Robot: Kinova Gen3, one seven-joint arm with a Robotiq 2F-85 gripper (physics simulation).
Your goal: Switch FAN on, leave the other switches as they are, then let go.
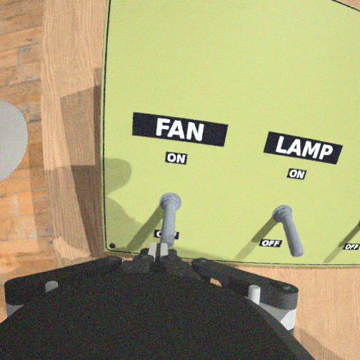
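Observation:
The FAN switch (169, 220) is a grey lever on the green panel (240, 60). It points down over its OFF label, partly covering it. The LAMP switch (291, 232) also points down, beside its OFF label. My gripper (158, 254) is shut with nothing between its fingers. Its fingertips are at the lower end of the FAN lever, at the panel's bottom edge; whether they touch the lever I cannot tell.
Part of a third switch (358, 227) with an OFF label shows at the right edge. A wooden surface (65, 60) lies around the panel. A grey round object (10, 140) shows at the left edge.

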